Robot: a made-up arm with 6 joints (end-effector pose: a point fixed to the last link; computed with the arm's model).
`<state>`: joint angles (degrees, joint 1 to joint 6).
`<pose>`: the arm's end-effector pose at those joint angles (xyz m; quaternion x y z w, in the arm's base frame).
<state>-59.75 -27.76 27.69 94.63 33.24 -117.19</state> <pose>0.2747 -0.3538 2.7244 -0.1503 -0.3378 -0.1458 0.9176</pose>
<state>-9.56 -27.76 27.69 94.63 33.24 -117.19</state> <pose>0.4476 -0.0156 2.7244 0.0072 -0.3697 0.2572 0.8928</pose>
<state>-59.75 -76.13 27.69 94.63 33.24 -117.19</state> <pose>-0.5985 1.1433 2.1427 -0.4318 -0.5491 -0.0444 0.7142</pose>
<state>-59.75 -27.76 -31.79 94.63 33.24 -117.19</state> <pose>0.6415 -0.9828 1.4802 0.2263 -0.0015 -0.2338 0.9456</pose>
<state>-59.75 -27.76 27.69 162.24 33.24 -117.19</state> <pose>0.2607 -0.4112 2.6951 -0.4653 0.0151 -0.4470 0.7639</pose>
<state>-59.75 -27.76 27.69 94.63 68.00 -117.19</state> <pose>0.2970 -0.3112 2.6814 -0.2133 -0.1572 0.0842 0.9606</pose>
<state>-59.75 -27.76 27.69 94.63 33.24 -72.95</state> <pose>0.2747 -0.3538 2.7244 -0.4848 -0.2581 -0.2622 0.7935</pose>
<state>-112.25 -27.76 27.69 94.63 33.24 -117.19</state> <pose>-0.1135 -0.4333 2.7244 -0.2842 -0.2365 -0.5366 0.7585</pose>
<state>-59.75 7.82 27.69 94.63 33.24 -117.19</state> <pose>0.9049 -1.4345 2.1824 0.0766 -0.1419 -0.2048 0.9654</pose>
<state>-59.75 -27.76 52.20 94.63 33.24 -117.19</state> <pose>-0.0214 0.1539 2.9116 -0.2995 -0.4550 -0.0966 0.8330</pose>
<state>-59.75 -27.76 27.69 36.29 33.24 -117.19</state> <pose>0.2322 -0.3286 2.7541 0.1670 -0.5541 0.1582 0.8000</pose>
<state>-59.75 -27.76 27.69 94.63 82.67 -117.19</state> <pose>0.2956 -0.2950 2.6591 -0.2343 -0.0757 0.1801 0.9523</pose>
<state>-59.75 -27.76 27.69 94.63 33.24 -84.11</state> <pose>0.2747 -0.3538 2.7244 -0.4053 -0.2823 -0.2359 0.8369</pose>
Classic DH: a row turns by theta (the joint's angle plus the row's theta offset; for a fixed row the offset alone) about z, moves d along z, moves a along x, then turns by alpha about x. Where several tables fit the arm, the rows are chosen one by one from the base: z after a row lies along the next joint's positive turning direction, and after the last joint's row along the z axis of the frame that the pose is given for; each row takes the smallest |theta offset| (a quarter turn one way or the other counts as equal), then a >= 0, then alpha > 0; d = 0 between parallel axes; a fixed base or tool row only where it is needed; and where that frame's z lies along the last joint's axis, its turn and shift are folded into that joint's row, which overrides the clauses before.
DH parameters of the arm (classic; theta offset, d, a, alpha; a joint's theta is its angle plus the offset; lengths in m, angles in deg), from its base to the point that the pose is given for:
joint 1: 0 0.504 0.225 -90
joint 2: -90 0 1.086 180
joint 3: 0 0 0.122 -90
joint 4: 0 -1.358 0 90
joint 5: 0 0 0 -90
joint 6: 90 -0.108 0 90
tool (fixed): -90 0 0 0

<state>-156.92 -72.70 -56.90 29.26 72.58 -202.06</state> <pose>-0.4110 -0.2299 1.4094 0.3867 -0.6595 0.0442 0.6432</pose>
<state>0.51 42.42 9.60 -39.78 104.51 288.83</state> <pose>2.1862 -0.0474 0.7544 0.5470 -0.6298 0.0652 0.5476</pose>
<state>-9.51 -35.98 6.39 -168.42 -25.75 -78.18</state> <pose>0.5430 -0.0814 2.4876 -0.7284 -0.2806 -0.4768 0.4041</pose>
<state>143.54 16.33 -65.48 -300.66 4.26 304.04</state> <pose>-0.6990 0.5079 0.1134 -0.6075 0.1983 0.7429 0.1994</pose>
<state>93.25 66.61 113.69 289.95 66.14 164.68</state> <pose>-0.0242 2.0642 2.0676 -0.2571 -0.2677 -0.0227 0.9283</pose>
